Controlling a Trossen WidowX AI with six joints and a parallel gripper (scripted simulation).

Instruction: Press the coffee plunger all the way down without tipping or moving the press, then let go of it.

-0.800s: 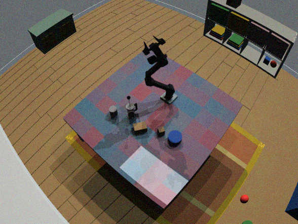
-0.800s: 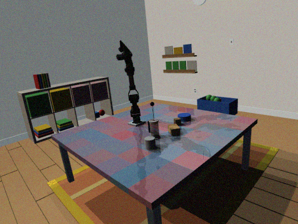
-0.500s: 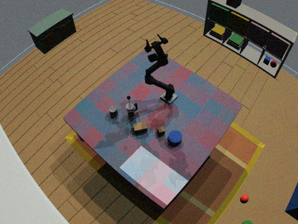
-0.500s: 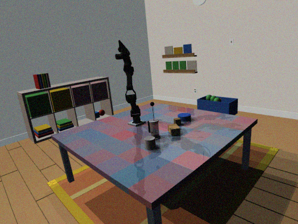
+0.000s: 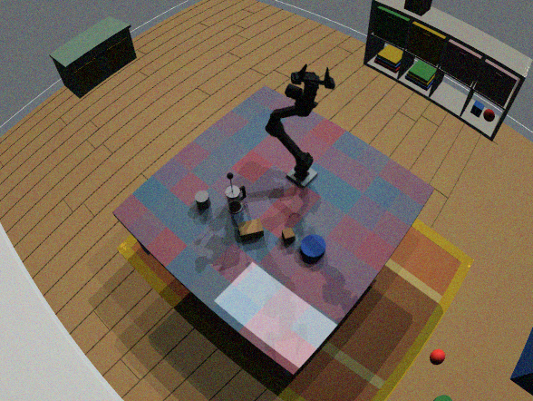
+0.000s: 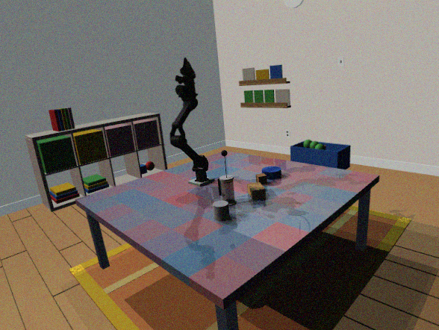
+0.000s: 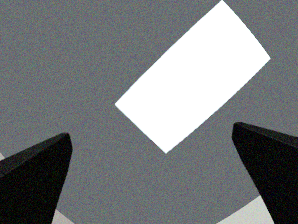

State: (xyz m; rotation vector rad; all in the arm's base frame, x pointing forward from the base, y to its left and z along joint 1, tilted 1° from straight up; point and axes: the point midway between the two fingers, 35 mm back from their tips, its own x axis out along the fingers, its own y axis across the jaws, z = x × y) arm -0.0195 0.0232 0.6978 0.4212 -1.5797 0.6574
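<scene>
The coffee press is 610 mm below my gripper tip, 380 mm ahead of it and 180 mm to the right of it.
</scene>
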